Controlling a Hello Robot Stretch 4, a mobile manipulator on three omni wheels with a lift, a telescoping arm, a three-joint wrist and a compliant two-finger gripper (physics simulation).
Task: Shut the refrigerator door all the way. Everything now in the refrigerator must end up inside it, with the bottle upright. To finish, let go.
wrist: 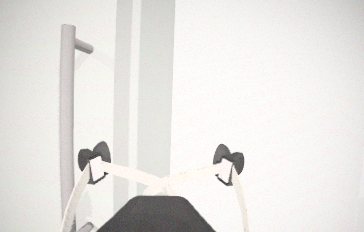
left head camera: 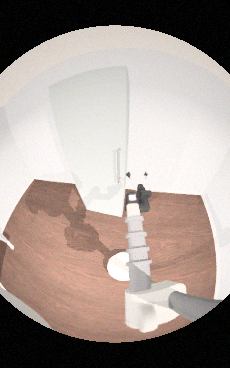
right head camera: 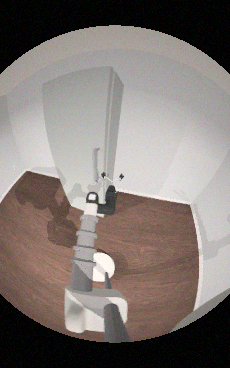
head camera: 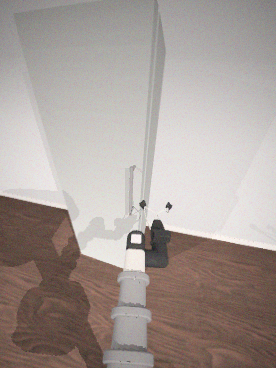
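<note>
The refrigerator is tall and pale. Its door hides the inside, so neither the bottle nor other contents show. A narrow light strip runs between door edge and refrigerator side; I cannot tell whether the door is fully shut. The vertical grey bar handle is near the door's right edge. My gripper is open and empty. In the wrist view its left fingertip appears just right of the handle.
A white wall stands behind and right of the refrigerator. The brown wood floor lies below. The arm extends towards the refrigerator, and its shadow falls on the door and floor.
</note>
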